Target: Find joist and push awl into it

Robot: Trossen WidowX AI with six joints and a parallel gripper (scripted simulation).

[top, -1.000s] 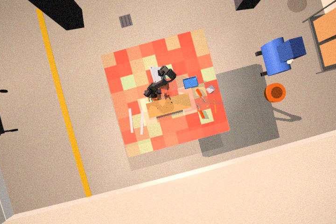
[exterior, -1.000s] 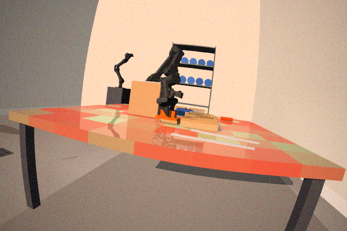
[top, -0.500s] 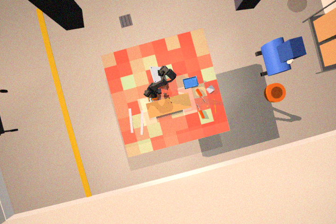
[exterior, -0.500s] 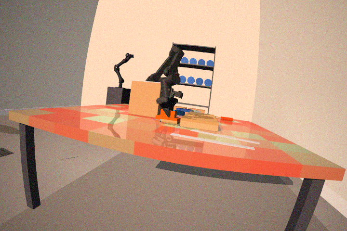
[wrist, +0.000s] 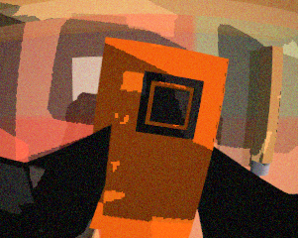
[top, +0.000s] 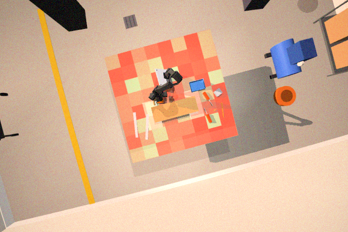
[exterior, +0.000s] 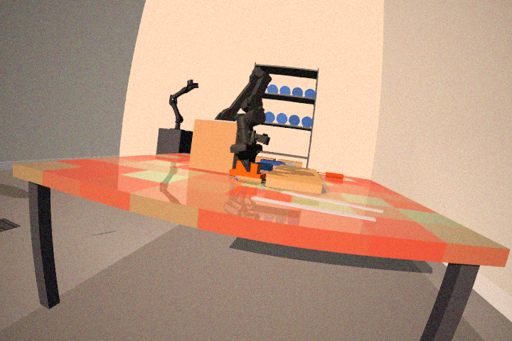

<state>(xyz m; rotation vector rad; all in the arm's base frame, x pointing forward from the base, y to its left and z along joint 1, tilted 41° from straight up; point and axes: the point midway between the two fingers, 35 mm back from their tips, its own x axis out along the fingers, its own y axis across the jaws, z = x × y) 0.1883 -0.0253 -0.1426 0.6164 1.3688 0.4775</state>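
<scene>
Right now my gripper tip is 1 cm past the awl, 8 cm to the left of it and 2 cm above it. The rest, counted from my gripper tip: blue tray: 9 cm behind, 46 cm to the left, 1 cm below; then orange stud finder: 1 cm ahead, 2 cm above; then grey block: 3 cm ahead, 68 cm to the left, 1 cm below.
</scene>
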